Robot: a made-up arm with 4 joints. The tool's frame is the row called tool. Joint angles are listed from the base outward.
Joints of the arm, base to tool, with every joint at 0 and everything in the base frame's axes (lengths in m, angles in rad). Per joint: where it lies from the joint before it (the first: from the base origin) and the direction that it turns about. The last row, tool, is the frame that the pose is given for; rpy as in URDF.
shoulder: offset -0.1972 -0.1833 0.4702 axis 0 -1 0
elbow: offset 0.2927 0.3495 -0.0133 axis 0 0 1
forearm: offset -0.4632 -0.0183 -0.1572 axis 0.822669 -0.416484 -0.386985
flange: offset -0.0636 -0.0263 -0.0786 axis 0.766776 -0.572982 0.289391
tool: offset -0.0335 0.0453 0.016 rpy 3.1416 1.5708 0
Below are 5 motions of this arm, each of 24 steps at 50 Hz.
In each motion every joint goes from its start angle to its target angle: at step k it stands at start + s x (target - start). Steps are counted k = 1, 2, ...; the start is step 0. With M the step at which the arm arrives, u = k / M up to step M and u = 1 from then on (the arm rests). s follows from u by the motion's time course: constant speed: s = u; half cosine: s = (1 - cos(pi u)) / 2; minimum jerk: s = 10 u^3 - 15 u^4 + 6 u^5.
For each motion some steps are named. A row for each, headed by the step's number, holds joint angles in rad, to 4 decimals.
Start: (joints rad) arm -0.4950 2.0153 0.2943 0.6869
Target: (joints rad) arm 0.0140 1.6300 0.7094 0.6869
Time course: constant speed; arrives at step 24
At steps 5, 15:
5: -0.3890 1.9350 0.3808 0.6869
15: -0.1769 1.7745 0.5537 0.6869

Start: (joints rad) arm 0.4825 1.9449 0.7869 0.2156
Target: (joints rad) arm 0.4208 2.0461 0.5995 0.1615
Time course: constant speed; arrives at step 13
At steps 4, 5, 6, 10, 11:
4: 0.4635 1.9760 0.7292 0.1990
5: 0.4588 1.9838 0.7148 0.1948
6: 0.4540 1.9916 0.7004 0.1906
10: 0.4350 2.0227 0.6427 0.1740
11: 0.4303 2.0305 0.6283 0.1698

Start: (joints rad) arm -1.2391 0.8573 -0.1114 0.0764
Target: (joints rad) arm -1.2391 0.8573 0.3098 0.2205
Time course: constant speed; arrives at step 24
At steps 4, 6, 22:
4: -1.2391 0.8573 -0.0412 0.1004
6: -1.2391 0.8573 -0.0061 0.1124
22: -1.2391 0.8573 0.2747 0.2085

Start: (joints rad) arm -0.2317 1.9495 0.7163 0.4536
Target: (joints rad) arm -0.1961 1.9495 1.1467 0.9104
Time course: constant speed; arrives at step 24
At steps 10, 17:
10: -0.2169 1.9495 0.8956 0.6439
17: -0.2065 1.9495 1.0212 0.7772

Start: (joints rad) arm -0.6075 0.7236 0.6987 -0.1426
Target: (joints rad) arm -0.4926 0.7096 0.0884 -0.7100
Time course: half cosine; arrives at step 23
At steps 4, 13, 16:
4: -0.5991 0.7226 0.6543 -0.1839
13: -0.5384 0.7152 0.3315 -0.4840
16: -0.5169 0.7126 0.2176 -0.5899

